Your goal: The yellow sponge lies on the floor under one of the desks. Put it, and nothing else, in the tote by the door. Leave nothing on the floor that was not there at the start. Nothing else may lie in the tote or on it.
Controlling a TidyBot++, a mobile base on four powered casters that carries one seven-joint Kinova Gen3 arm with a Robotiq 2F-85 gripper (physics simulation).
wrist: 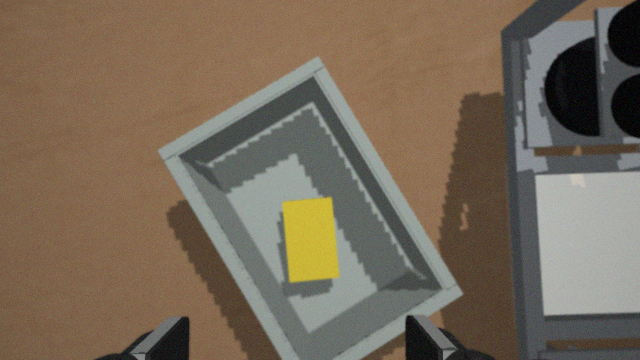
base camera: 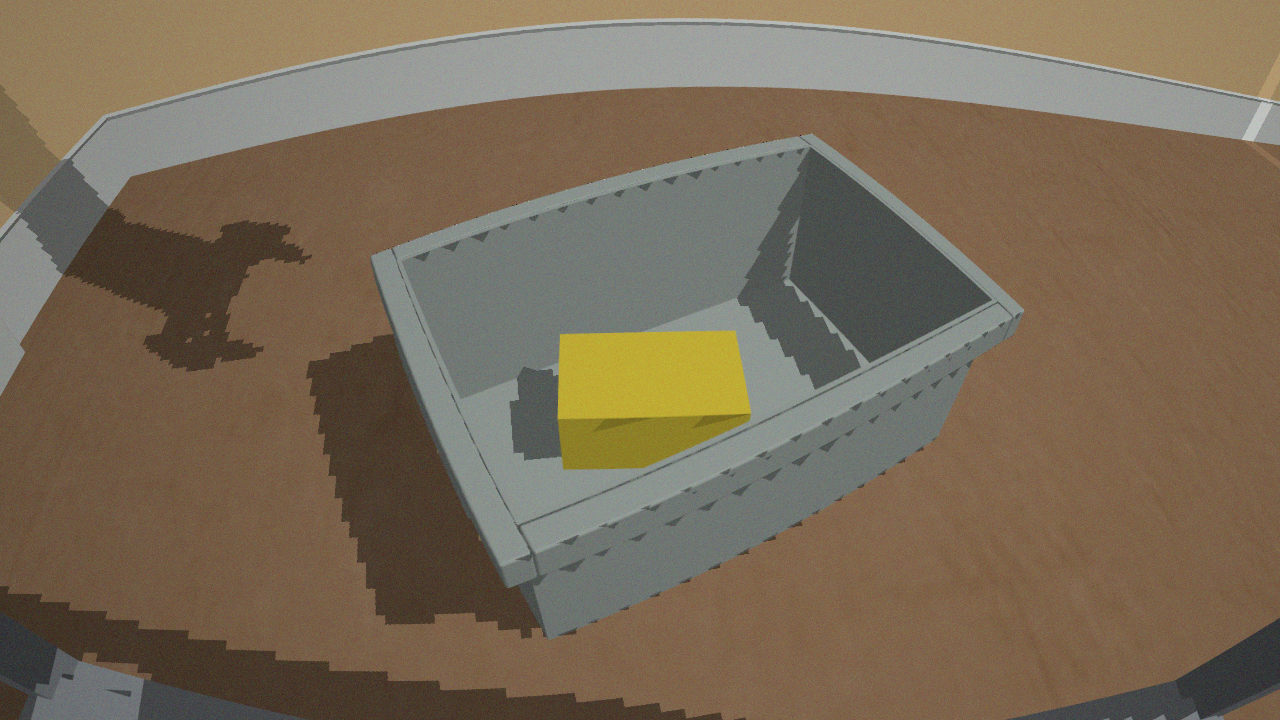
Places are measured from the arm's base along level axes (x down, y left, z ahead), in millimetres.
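Pixels of known places: gripper, fingertip midpoint: [wrist: 298,340].
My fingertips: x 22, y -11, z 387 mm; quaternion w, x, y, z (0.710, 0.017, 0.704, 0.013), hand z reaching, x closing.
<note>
Ahead of a thing's pixels: the offset from my fingertips to its top centre. Level surfaces: height alone.
The yellow sponge @(dx +326, dy +0, dz -6 mm) [base camera: 651,376] [wrist: 310,240] is inside the grey tote @(dx +254, dy -27, dz -7 mm) [base camera: 453,402] [wrist: 385,175], low between its walls, with its shadow right beside it on the tote's bottom. Part of the sponge's lower edge is hidden by the near rim in the base view. No other object shows in the tote. My gripper [wrist: 298,340] is open and empty, above the tote's lower end in the wrist view, with its fingers wide apart and clear of the sponge. The gripper itself does not show in the base view.
The tote stands on the brown wooden floor @(dx +374 mm) [base camera: 1100,376] [wrist: 75,250]. A pale skirting [base camera: 680,53] and tan wall run behind it. My base [wrist: 522,250], with a dark frame and a white panel, is at the right in the wrist view. The arm's shadow falls left of the tote in the base view.
</note>
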